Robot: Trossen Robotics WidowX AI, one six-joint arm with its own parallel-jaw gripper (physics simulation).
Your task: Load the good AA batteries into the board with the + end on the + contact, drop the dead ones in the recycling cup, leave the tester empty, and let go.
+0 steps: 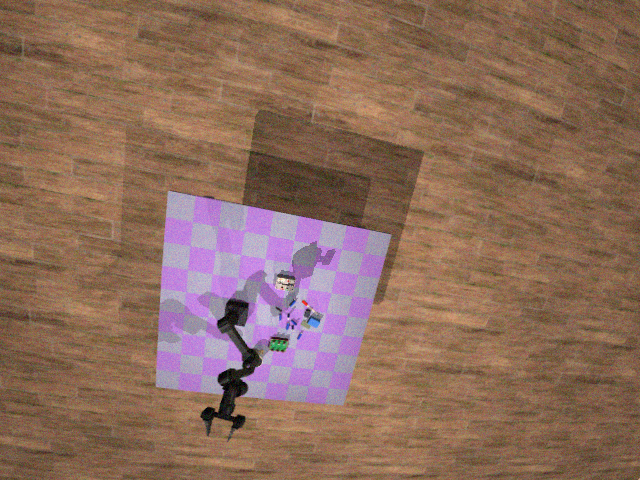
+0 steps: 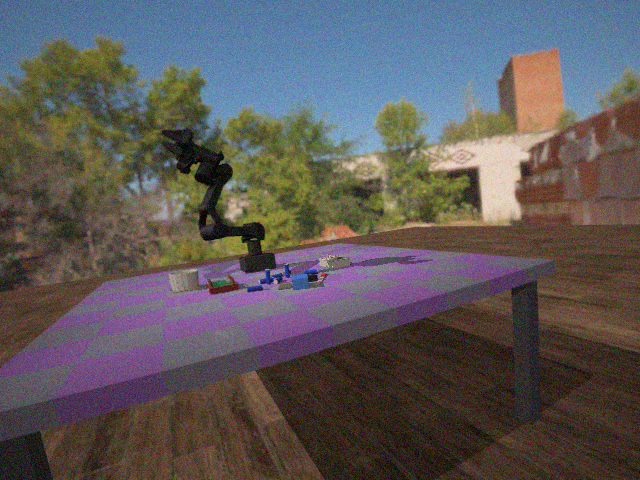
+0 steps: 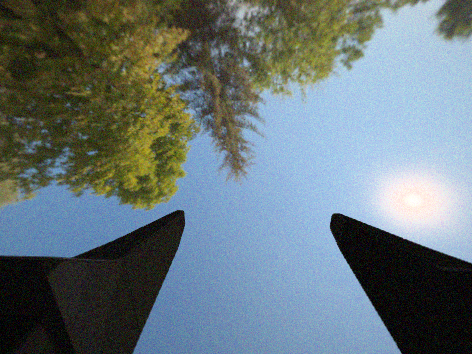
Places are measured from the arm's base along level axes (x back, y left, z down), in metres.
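Where they show: gripper, between the fingertips: (image 1: 217, 439) (image 2: 161, 137) (image 3: 257, 218); arm's base, origin of its link: (image 1: 233, 315) (image 2: 255, 255).
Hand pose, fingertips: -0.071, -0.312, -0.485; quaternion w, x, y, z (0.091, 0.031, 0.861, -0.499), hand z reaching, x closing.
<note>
Each offset is from my fingertips to the top centre of the thing, as dx, dy, dz. "pt": to the spot under its first point. Level surfaces: height alone.
My gripper (image 1: 218, 438) (image 2: 163, 137) (image 3: 257, 218) is open and empty, high up and beyond the table's edge, far from the batteries. Several small blue batteries @[-0.346, +0.172, +0.530] (image 1: 299, 335) (image 2: 254, 288) are near the table's middle; some stand upright, others lie. A blue and grey device @[-0.421, +0.285, +0.514] (image 1: 313, 321) (image 2: 300, 281), which looks like the tester, is beside them. A green piece with dark red edges @[pt -0.222, +0.116, +0.512] (image 1: 279, 344) (image 2: 222, 285) and a cream slotted block @[-0.213, +0.529, +0.501] (image 1: 285, 282) (image 2: 334, 261) stand apart; I cannot tell which is the board. A pale round cup @[-0.079, +0.002, +0.484] (image 2: 184, 280) stands left of the green piece. Battery ends and charge are unreadable.
The checkered purple and grey table @[dz +0.544] (image 1: 206, 237) (image 2: 206, 335) carries the objects and the arm's black base (image 1: 237, 312) (image 2: 257, 261). A small red and white piece @[pt -0.353, +0.403, +0.539] (image 1: 305, 303) lies by the blue and grey device. The arm's shadow crosses the table.
</note>
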